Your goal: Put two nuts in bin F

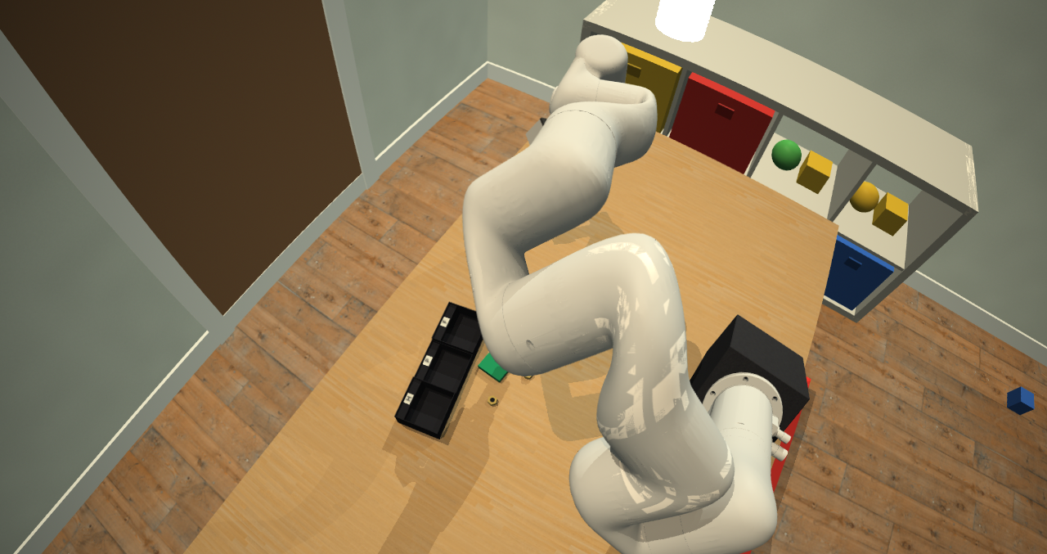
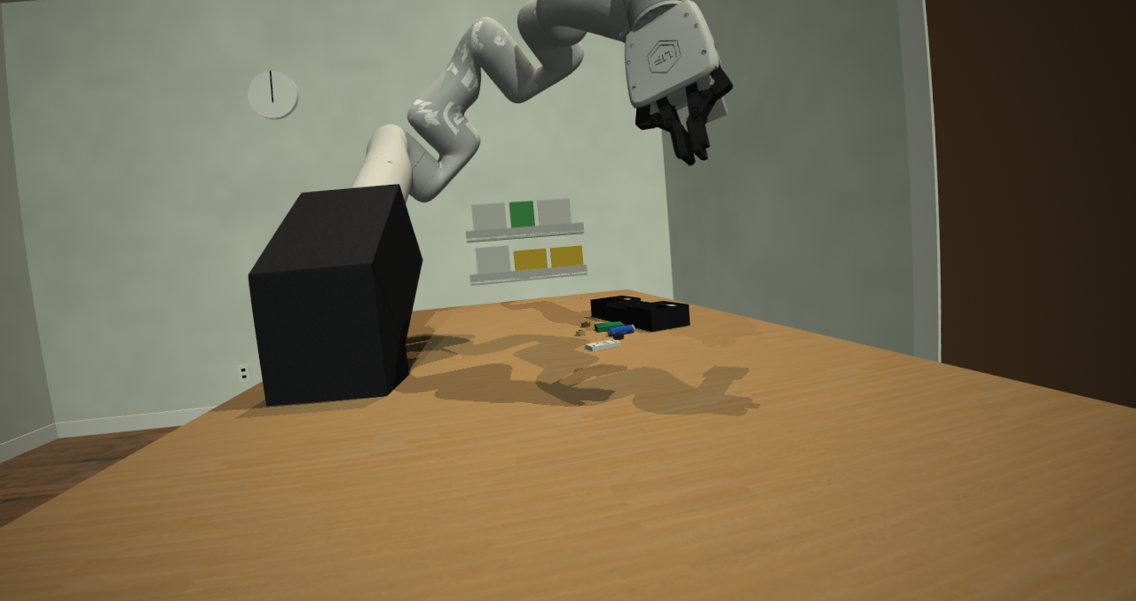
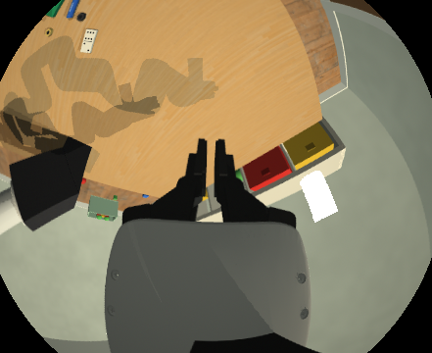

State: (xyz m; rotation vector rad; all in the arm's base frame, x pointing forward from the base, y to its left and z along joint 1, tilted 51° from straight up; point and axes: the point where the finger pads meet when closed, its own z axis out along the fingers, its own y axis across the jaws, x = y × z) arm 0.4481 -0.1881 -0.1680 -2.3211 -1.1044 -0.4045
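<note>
Now: hand 20 mm short of the black bin marked F, 420 mm to the right of it and 240 mm above it. From my hand the other things lie so: black nut 50 mm behind, 260 mm to the left, 260 mm below; white domino 90 mm behind, 200 mm to the left, 260 mm below; blue cylinder 40 mm behind, 290 mm to the left, 260 mm below.
</note>
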